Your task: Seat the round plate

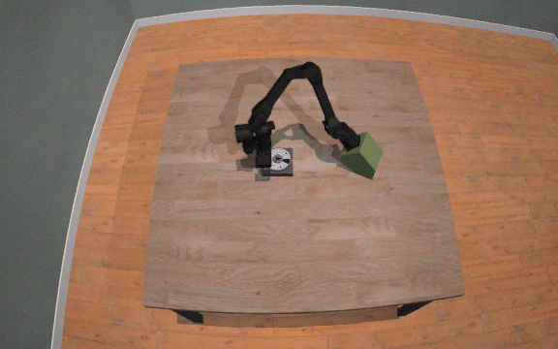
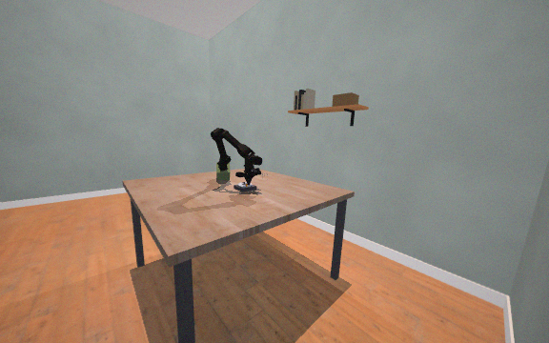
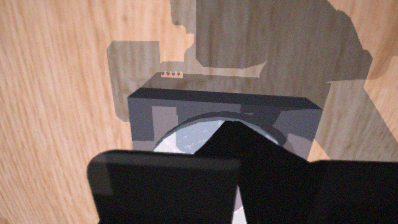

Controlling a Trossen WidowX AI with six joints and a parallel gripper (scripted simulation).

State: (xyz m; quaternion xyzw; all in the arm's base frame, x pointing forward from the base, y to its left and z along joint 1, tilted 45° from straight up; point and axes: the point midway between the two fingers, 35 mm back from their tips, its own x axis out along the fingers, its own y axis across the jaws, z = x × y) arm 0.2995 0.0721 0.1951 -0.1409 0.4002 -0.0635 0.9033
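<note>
My hand is 11 cm past the orange mark, 5 cm above it and 1 cm to the right of it. From my hand the other things lie so: dark square base: 6 cm below, 5 cm behind, 1 cm to the left; raised centre hub: 5 cm behind, 4 cm below, 1 cm to the left; plate: 5 cm behind, 4 cm below, 1 cm to the left.
</note>
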